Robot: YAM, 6 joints.
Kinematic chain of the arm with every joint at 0, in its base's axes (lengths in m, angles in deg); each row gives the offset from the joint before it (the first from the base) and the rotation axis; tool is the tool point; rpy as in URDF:
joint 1: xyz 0 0 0.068 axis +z
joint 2: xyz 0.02 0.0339 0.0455 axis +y
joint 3: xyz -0.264 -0.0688 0 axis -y
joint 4: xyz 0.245 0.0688 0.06 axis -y
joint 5: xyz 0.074 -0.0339 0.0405 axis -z
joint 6: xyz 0.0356 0 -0.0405 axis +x
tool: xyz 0 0 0 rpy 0 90 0
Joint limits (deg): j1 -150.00..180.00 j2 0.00..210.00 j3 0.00..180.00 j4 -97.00..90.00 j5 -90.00..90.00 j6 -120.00..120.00
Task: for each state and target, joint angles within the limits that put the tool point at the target. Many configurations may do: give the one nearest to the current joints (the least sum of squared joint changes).
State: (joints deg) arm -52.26 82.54 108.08 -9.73 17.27 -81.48
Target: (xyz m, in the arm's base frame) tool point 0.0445 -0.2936 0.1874
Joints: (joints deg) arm -79.02 89.44 54.21 -30.27 20.13 -81.48
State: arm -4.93 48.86 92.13 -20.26 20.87 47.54
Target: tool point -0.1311 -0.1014 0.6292
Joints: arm 32.19 38.48 117.92 -9.20 26.68 47.54
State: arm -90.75 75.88 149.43 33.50 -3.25 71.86
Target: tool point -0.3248 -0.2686 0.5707
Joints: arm -140.34 116.35 136.47 26.76 0.86 71.86
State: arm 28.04 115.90 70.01 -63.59 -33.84 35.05
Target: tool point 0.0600 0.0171 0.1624
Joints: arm 6.13 72.09 24.82 -97.00 -17.31 35.05
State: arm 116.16 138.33 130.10 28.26 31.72 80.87
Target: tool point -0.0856 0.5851 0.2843
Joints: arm 100.12 145.33 130.92 27.43 31.48 80.87
